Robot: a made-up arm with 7 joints. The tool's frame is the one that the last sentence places.
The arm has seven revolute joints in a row. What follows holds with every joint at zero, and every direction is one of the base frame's.
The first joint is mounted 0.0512 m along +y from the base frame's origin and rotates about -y.
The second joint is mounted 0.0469 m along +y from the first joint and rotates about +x.
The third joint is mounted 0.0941 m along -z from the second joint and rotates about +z.
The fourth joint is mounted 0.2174 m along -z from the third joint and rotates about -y.
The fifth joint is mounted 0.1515 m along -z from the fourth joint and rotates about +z.
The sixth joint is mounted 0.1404 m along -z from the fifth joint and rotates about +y.
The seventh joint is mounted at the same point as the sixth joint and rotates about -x.
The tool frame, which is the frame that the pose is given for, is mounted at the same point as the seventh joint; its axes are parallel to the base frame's.
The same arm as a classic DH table. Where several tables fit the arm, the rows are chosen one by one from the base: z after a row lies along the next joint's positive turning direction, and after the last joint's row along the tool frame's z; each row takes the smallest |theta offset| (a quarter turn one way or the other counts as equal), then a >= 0, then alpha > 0; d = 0 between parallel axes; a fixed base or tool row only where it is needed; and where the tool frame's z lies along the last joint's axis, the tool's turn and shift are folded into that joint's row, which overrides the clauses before.
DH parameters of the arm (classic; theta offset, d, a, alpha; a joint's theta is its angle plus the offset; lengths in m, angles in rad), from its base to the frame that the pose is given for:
base (fixed): 0.0000 0.0000 0.0000 1.5708
joint 1: 1.5708 -0.0981 0.0000 1.5708
joint 2: 1.5708 0.0000 0.0000 1.5708
joint 3: 1.5708 -0.3115 0.0000 1.5708
joint 4: 0.0000 0.0000 0.0000 -1.5708
joint 5: 0.0000 -0.2919 0.0000 -1.5708
joint 6: -1.5708 0.0000 0.0000 1.5708
joint 7: 1.5708 0.0000 0.0000 1.5708
tool (fixed): -1.5708 0.0000 0.0000 0.0000

